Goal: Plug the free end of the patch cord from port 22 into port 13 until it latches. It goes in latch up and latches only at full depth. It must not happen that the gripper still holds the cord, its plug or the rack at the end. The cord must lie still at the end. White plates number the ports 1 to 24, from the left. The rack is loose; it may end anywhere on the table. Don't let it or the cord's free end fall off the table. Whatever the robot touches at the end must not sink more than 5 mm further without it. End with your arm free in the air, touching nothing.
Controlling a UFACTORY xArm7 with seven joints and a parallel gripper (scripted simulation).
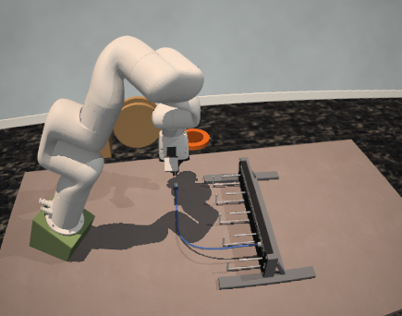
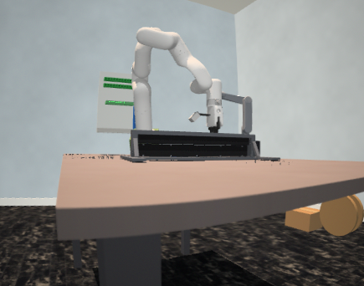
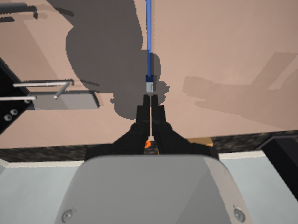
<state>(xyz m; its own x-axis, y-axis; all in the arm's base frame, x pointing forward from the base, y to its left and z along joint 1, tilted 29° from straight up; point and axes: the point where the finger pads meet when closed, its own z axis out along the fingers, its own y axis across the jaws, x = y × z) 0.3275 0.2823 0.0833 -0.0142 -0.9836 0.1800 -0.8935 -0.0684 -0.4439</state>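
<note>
The cord plug lies 9 cm below my hand and 2 cm to the left of it.
</note>
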